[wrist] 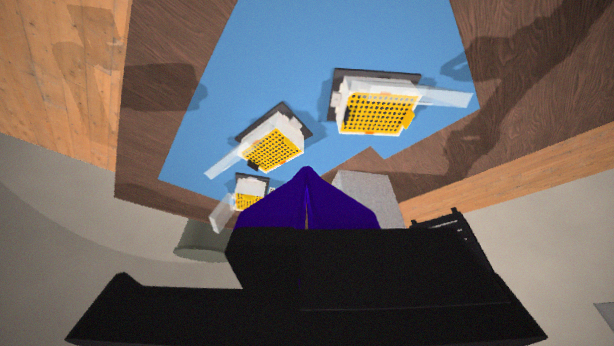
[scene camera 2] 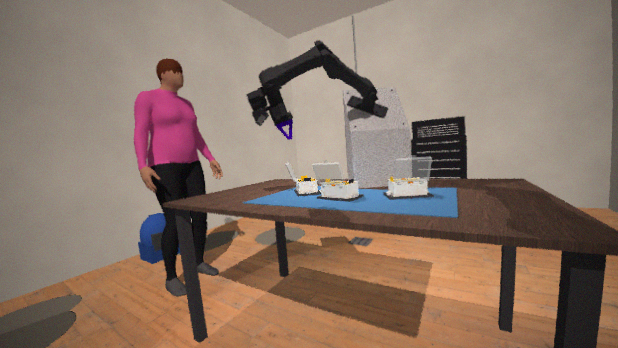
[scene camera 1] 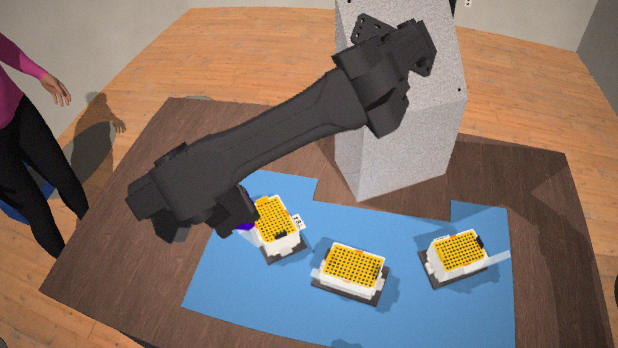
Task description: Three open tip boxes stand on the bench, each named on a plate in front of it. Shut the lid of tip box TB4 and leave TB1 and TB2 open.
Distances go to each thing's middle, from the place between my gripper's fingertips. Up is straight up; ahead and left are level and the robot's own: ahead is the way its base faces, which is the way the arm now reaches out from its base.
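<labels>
You'd find my hand 18 cm above the yellow rack (scene camera 1: 274, 223), and it's 13 cm past the rack and 7 cm to the left of it.
</labels>
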